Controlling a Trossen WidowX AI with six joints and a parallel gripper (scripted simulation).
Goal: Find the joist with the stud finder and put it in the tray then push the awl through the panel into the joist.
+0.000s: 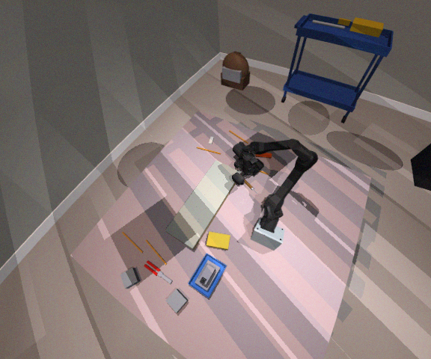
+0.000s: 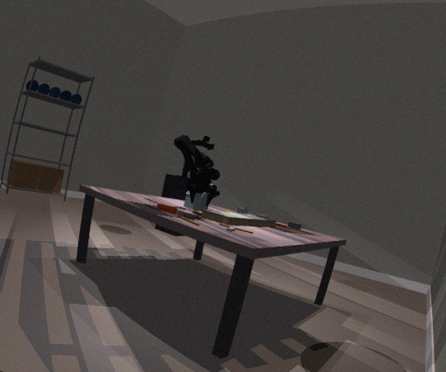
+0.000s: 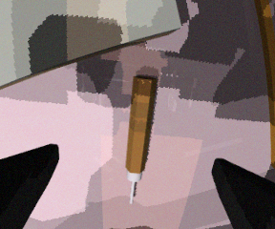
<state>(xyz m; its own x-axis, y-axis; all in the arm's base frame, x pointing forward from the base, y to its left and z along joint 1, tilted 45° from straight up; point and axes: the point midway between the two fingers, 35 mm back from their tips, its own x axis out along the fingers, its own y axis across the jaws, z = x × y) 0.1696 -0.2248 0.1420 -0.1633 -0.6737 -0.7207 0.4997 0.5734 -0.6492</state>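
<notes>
Now: gripper tip 5 cm above the awl, 3 cm past it and 2 cm to the right of it. From my gripper tip the other things lie so: yellow block: 38 cm to the left, 4 cm below, 3 cm ahead; blue tray: 55 cm to the left, 4 cm below, 2 cm ahead; white piece: 34 cm ahead, 24 cm to the right, 5 cm below.
</notes>
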